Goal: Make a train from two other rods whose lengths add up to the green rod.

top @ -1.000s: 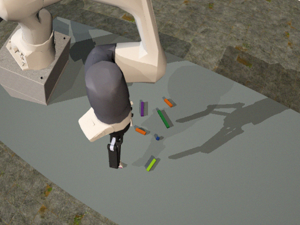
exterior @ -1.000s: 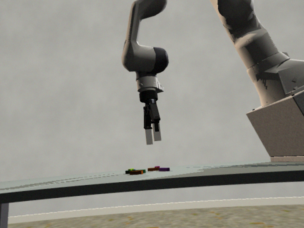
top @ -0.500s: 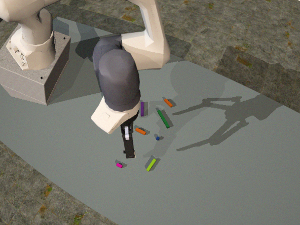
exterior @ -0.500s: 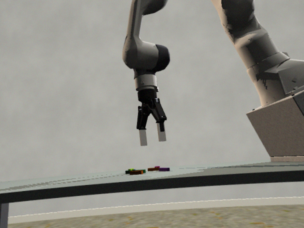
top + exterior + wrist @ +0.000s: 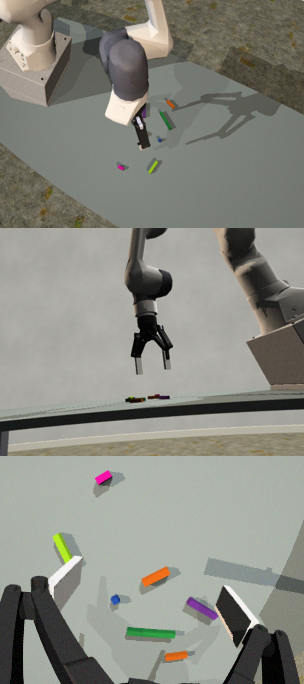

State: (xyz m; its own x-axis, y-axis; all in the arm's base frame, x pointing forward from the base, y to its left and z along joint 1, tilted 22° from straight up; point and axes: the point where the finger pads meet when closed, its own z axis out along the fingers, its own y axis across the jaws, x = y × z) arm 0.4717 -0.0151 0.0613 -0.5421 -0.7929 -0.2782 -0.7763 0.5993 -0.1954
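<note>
My hand is 50 mm past the purple rod, 110 mm to the right of it and 100 mm above it. The rest, counted from my hand: lime rod (110 mm ahead, 60 mm to the right, 100 mm below); magenta rod (10 mm ahead, 130 mm to the right, 100 mm below); blue rod (70 mm ahead, 40 mm to the left, 100 mm below).
</note>
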